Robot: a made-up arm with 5 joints.
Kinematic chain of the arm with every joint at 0, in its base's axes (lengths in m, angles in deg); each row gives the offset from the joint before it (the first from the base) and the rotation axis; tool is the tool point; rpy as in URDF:
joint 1: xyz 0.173 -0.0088 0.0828 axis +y
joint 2: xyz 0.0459 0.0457 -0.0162 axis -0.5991 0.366 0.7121
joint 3: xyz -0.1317 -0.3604 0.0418 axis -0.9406 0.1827 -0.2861
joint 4: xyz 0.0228 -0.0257 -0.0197 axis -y
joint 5: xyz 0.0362 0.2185 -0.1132 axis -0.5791 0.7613 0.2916
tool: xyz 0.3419 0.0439 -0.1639 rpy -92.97 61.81 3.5
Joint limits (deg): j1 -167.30..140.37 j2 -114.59..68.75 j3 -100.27..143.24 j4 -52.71..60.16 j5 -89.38..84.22
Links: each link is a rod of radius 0.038 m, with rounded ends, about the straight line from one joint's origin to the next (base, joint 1, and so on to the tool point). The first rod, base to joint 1, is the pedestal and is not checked.
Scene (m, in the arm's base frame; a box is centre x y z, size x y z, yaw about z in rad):
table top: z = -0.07
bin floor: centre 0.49 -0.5 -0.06 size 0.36 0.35 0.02 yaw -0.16
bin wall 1: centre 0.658 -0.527 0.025 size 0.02 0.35 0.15 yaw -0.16
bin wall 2: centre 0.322 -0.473 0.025 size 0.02 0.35 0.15 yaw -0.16
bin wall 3: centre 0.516 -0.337 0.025 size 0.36 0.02 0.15 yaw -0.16
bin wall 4: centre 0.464 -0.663 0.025 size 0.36 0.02 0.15 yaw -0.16
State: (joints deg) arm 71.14 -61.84 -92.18 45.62 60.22
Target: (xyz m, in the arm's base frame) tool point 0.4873 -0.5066 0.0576
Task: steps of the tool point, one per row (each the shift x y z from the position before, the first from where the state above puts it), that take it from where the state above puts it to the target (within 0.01 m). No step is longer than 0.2 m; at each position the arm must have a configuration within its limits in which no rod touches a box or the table.
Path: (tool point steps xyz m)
1: 0.0758 -0.1151 -0.0501
2: 0.0425 -0.1070 -0.1093

